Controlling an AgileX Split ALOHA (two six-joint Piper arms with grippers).
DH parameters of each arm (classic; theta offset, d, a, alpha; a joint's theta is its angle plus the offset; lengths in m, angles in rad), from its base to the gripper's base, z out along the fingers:
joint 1: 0 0.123 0 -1.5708
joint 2: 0.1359 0 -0.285 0
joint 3: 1.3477 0 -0.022 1.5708
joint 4: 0 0.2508 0 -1.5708
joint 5: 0 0 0.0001 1.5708
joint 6: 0 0.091 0 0
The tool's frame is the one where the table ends.
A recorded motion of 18 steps. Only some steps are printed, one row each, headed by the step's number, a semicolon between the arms.
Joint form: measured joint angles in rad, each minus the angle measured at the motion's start. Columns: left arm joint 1, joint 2, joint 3, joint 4, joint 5, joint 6; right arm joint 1, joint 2, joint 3, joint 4, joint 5, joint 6.
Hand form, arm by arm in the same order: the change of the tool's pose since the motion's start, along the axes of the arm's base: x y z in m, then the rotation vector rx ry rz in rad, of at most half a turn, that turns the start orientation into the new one. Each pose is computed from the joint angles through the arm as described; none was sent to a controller.
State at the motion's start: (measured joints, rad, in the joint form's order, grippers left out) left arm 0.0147 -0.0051 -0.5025 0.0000 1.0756 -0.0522; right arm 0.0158 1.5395 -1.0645 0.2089 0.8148 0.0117
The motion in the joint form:
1: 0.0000 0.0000 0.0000 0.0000 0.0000 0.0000; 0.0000 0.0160 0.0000 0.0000 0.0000 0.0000
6: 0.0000 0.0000 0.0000 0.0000 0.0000 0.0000; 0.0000 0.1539 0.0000 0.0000 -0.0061 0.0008
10: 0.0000 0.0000 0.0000 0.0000 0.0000 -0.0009; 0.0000 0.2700 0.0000 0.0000 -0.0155 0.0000
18: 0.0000 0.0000 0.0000 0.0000 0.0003 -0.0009; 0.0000 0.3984 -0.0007 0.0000 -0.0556 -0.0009
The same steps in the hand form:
1: 0.0000 0.0000 0.0000 0.0000 0.0000 0.0000; 0.0020 0.0000 -0.0049 -0.0003 0.0160 0.0000
6: 0.0000 0.0000 0.0000 0.0000 0.0000 0.0000; 0.0162 0.0002 -0.0479 -0.0027 0.1480 -0.0019
10: 0.0000 0.0000 0.0000 -0.0008 0.0000 0.0004; 0.0238 0.0002 -0.0854 -0.0056 0.2548 -0.0028
18: 0.0000 0.0000 0.0000 -0.0008 0.0003 0.0004; 0.0301 -0.0003 -0.1275 -0.0120 0.3430 -0.0088

